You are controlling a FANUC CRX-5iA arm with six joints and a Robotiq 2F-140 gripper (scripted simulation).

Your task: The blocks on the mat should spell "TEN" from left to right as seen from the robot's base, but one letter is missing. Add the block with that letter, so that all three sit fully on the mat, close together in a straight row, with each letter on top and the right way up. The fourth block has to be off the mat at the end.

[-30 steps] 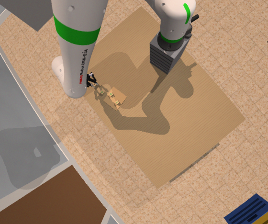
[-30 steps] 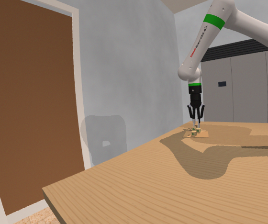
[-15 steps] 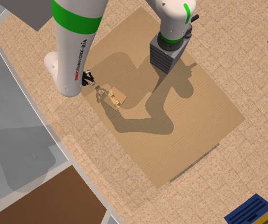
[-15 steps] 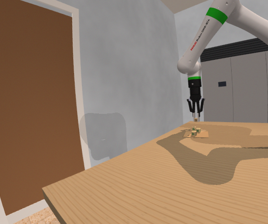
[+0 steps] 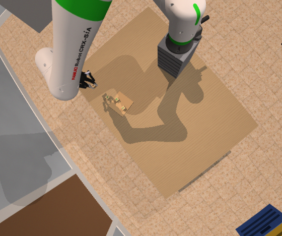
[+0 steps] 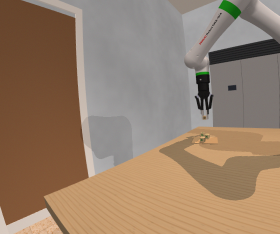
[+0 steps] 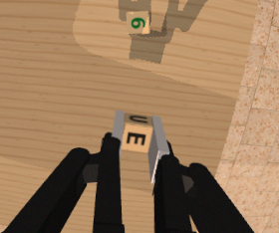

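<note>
Right now the mat is 70 mm behind my hand, 190 mm to the left of it and 130 mm below it.
</note>
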